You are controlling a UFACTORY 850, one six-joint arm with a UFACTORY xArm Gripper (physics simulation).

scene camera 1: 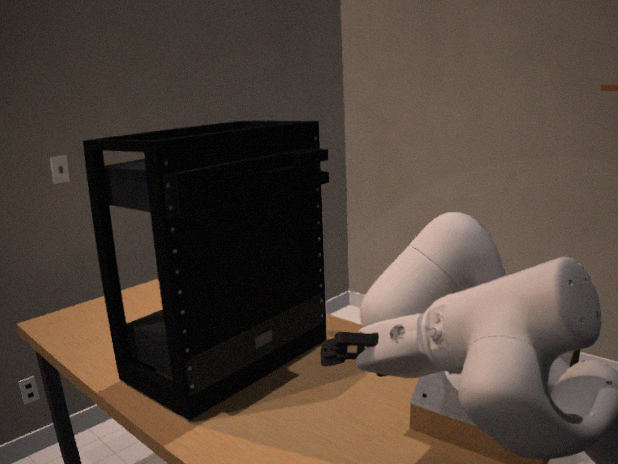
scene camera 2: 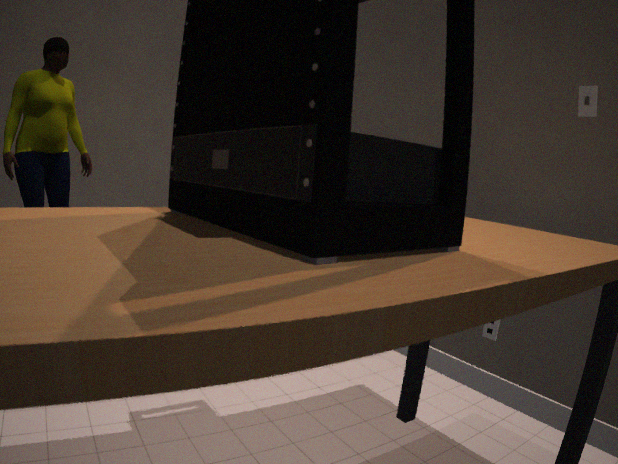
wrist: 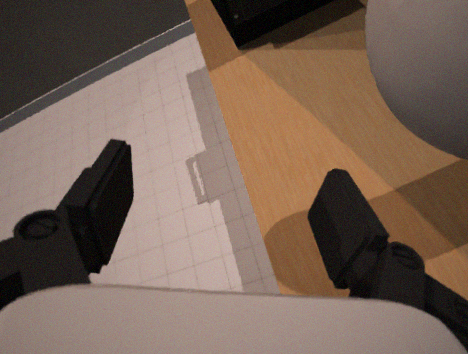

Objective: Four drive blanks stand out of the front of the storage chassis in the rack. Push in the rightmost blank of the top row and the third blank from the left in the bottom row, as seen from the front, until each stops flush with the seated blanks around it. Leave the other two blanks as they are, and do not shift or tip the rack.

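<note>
The black rack (scene camera 1: pixel 172 300) (scene camera 2: pixel 332 150) (wrist: pixel 260 20) stands upright on the table. Its front is almost uniformly black; the individual drive blanks and how far each stands out cannot be made out. Two small dark pieces, an upper one (scene camera 1: pixel 324 154) and a lower one (scene camera 1: pixel 324 177), jut past the rack's upper right front edge in scene camera 1. My gripper (scene camera 1: pixel 332 351) (wrist: pixel 229 181) is open and empty. In scene camera 1 it is low over the table, near the rack's lower right front corner; whether it touches the rack cannot be told.
A grey lower panel with a pale label (scene camera 1: pixel 263 339) (scene camera 2: pixel 220 159) spans the rack's front. The wooden table (scene camera 1: pixel 280 420) (scene camera 2: pixel 225 310) (wrist: pixel 250 125) carries the rack and the arm's base block (scene camera 1: pixel 450 427). A person in yellow (scene camera 2: pixel 45 110) stands beyond the table.
</note>
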